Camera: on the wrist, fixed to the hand. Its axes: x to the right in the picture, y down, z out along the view.
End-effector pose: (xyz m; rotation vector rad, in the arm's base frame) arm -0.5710 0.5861 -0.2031 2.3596 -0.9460 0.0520
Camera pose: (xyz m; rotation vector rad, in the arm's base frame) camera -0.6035 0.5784 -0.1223 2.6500 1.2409 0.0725
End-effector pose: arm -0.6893 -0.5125 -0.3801 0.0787 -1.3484 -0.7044
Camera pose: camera -0.6100 -0.4792 -0.3648 1.6279 -0.8484 -1.5279
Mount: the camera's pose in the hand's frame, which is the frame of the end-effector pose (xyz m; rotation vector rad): 0.0003 0.0664 -0.0568 0.4211 0.3741 -1.5456
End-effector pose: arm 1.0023 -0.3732 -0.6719 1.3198 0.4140 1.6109
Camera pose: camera 0.9214 -0.3867 -0.6417 0.5279 1.5743 0.3932
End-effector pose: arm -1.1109 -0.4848 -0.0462 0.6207 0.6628 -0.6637
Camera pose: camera -1.0828 -0.4036 -0.0622 0.5305 1.3559 -2.1943
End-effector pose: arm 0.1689 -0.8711 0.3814 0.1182 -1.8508 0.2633
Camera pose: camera 0.2075 -0.7931 0.3892 1.5619 -0.8945 -0.4008
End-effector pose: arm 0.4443 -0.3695 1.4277 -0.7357 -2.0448 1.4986
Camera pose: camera 0.4909 -0.3135 1.3795 0.6356 -1.2183 0.6600
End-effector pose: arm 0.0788 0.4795 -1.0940 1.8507 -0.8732 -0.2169
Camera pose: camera 0.0772 0.5072 -1.0111 2.4714 0.9820 -0.6133
